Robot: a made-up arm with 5 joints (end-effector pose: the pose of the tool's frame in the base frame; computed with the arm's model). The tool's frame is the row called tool.
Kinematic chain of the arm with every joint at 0, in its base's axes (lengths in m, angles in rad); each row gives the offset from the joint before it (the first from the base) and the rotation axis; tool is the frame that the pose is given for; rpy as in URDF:
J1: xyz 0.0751 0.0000 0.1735 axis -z
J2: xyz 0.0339 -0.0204 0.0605 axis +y
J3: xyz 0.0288 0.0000 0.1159 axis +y
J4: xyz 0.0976 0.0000 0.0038 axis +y
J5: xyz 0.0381 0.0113 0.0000 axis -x
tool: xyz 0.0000 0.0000 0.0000 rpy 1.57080 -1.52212 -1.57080
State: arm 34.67 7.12 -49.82 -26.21 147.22
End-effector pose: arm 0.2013 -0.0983 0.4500 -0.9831 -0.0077 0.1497 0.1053
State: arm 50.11 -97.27 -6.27 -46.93 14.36
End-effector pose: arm -0.0245 0.1050 0.3607 0.4429 0.7418 -0.1662 0.4753
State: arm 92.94 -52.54 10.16 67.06 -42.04
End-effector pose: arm 0.0628 -0.0630 0.3800 -0.2200 -0.4928 -0.7854 0.3033
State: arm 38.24 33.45 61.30 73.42 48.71
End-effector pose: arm 0.1325 -0.0568 0.2094 0.4225 0.4679 0.0520 0.7745
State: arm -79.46 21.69 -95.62 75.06 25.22
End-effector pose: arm 0.1142 0.1605 0.4251 0.3342 -0.6152 0.5545 0.4499
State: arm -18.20 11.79 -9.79 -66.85 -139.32
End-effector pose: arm 0.2676 0.0537 0.3764 0.9616 -0.1669 -0.1922 0.1024
